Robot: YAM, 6 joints.
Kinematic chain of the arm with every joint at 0, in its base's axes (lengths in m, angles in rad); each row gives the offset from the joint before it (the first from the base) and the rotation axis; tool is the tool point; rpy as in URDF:
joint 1: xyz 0 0 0.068 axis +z
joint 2: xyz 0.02 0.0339 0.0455 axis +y
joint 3: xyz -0.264 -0.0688 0 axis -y
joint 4: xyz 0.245 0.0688 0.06 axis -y
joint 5: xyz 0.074 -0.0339 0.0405 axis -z
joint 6: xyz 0.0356 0 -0.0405 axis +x
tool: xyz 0 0 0 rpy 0 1.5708 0
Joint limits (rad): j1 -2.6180..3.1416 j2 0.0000..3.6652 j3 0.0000..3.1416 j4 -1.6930..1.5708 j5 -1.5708..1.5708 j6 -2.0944..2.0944
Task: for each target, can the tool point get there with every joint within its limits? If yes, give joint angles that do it. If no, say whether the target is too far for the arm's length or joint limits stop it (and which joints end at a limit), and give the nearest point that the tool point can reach.
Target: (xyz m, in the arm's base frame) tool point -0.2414 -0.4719 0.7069
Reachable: no: too far | nearest point -0.1949 -0.3810 0.5881 | short by 0.157 m
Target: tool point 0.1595 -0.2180 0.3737
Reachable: yes | joints -1.0666 1.3920 1.4162 -0.9297 -1.3078 1.0247
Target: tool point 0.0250 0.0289 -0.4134
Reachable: no: joint limits stop it (at a limit: joint 2) | nearest point 0.0513 0.0594 -0.3378 | short by 0.086 m
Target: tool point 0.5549 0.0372 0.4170
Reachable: yes | joints 0.0828 2.6384 2.7793 0.7211 0.2516 1.2664
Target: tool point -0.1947 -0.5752 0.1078
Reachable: yes | joints -1.9542 2.9742 2.4853 0.6397 -1.3315 1.0841
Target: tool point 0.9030 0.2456 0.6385
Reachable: no: too far | nearest point 0.5432 0.1477 0.4248 | short by 0.430 m
